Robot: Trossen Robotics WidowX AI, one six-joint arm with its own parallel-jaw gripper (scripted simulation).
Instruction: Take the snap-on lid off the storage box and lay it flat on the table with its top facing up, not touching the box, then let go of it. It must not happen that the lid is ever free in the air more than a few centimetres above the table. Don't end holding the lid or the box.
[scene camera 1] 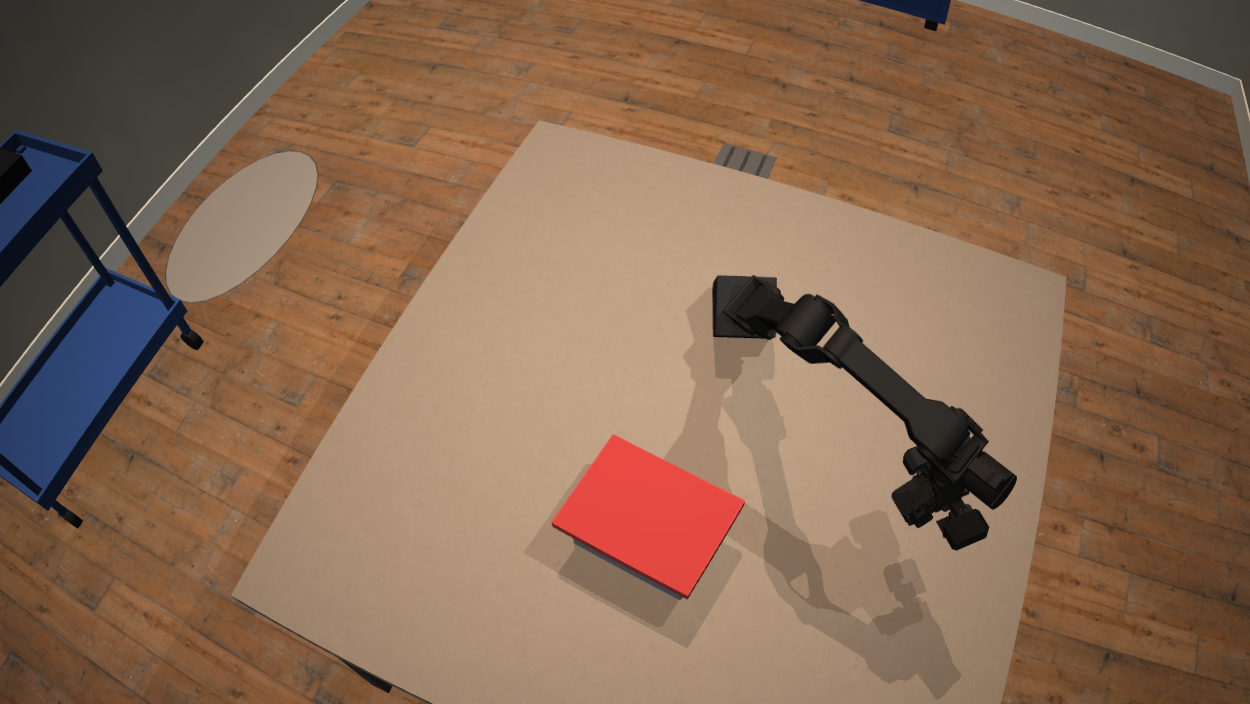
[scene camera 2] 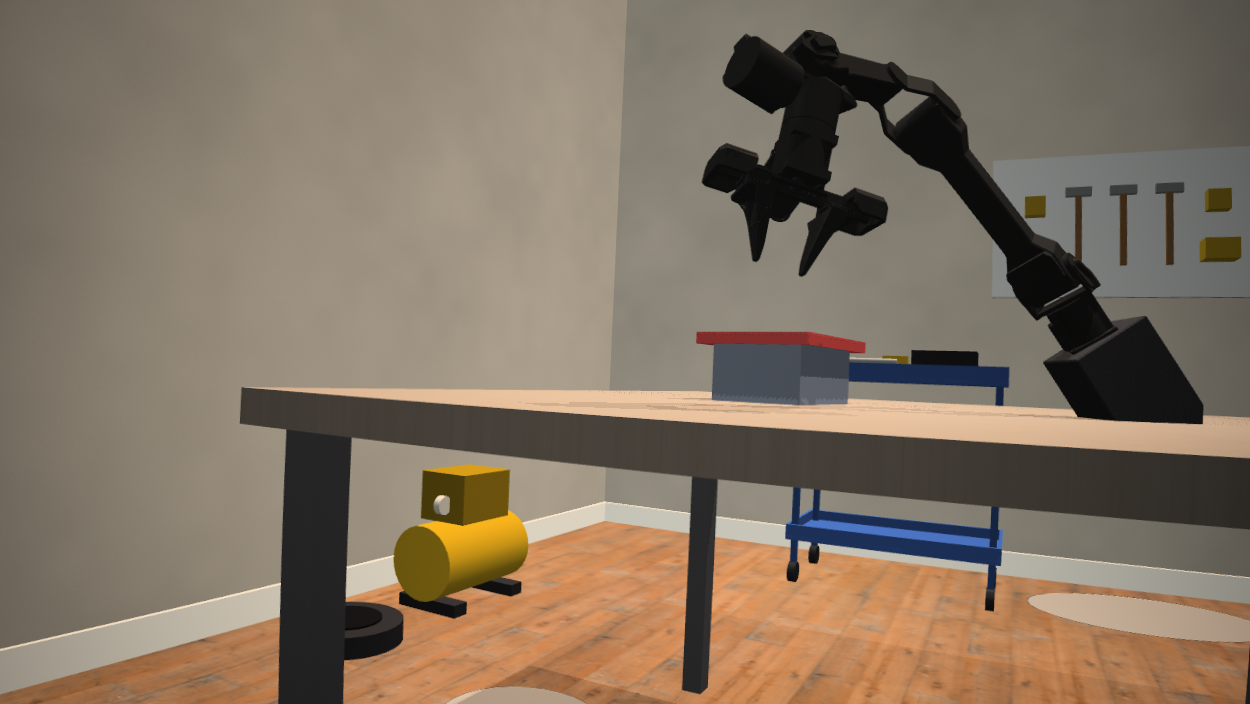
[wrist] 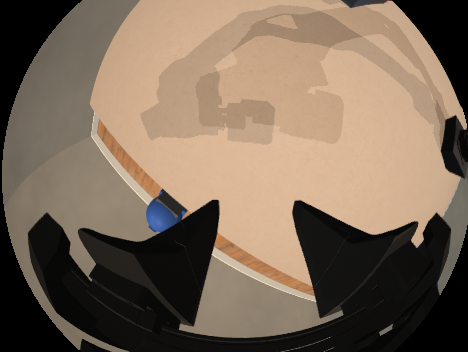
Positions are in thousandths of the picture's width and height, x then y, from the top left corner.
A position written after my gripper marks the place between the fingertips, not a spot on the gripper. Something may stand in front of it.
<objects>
My gripper shows in scene camera 1 (752, 745), in scene camera 2 (624, 381) and in the wrist view (550, 589).
</objects>
